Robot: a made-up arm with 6 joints. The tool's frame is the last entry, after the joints.
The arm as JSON. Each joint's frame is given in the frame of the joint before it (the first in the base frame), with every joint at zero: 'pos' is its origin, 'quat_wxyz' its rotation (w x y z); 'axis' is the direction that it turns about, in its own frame. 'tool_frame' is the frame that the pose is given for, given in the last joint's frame.
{
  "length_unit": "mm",
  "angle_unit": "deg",
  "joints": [
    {
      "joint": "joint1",
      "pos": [
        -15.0,
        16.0,
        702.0
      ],
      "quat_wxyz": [
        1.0,
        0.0,
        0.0,
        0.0
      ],
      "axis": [
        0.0,
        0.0,
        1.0
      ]
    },
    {
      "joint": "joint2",
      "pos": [
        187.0,
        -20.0,
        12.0
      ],
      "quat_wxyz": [
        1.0,
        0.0,
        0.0,
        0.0
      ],
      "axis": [
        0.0,
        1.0,
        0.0
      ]
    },
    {
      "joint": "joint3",
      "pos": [
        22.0,
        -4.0,
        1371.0
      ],
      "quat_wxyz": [
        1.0,
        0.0,
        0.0,
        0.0
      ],
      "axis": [
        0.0,
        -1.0,
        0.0
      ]
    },
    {
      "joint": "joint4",
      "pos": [
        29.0,
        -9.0,
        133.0
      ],
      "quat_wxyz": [
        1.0,
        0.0,
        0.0,
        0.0
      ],
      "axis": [
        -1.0,
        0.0,
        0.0
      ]
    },
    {
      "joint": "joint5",
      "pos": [
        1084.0,
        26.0,
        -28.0
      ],
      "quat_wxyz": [
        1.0,
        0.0,
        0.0,
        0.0
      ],
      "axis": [
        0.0,
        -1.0,
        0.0
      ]
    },
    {
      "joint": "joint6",
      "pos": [
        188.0,
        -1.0,
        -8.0
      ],
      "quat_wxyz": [
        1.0,
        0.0,
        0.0,
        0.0
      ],
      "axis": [
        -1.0,
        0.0,
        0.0
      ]
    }
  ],
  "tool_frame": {
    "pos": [
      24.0,
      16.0,
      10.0
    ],
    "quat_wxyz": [
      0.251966,
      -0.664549,
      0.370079,
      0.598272
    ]
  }
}
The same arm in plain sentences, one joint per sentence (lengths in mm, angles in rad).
The arm has six revolute joints in a row. What follows holds with every joint at zero, and every direction is one of the base frame's. The first joint lies 15 mm along -x and 16 mm along +y and 702 mm along +z from the base frame's origin and rotates about +z. The second joint lies 187 mm along +x and 20 mm along -y and 12 mm along +z from the first joint and rotates about +y. The third joint lies 22 mm along +x and 4 mm along -y and 1371 mm along +z from the second joint and rotates about -y. The fourth joint lies 29 mm along +x and 9 mm along -y and 133 mm along +z from the third joint and rotates about -x. The fifth joint lies 1084 mm along +x and 26 mm along +y and 28 mm along -z from the fourth joint and rotates about -y. The sixth joint lies 188 mm along +x and 1 mm along -y and 8 mm along -z from the fifth joint and rotates about -x. The tool frame, which is the frame that the pose is given for, lies 24 mm along +x and 16 mm along +y and 10 mm along +z from the sixth joint; its axes are the base frame's turned by roll 2.5398, pitch 1.379 and yaw -1.5171 rad (as in URDF: about the fixed x, then y, then z).
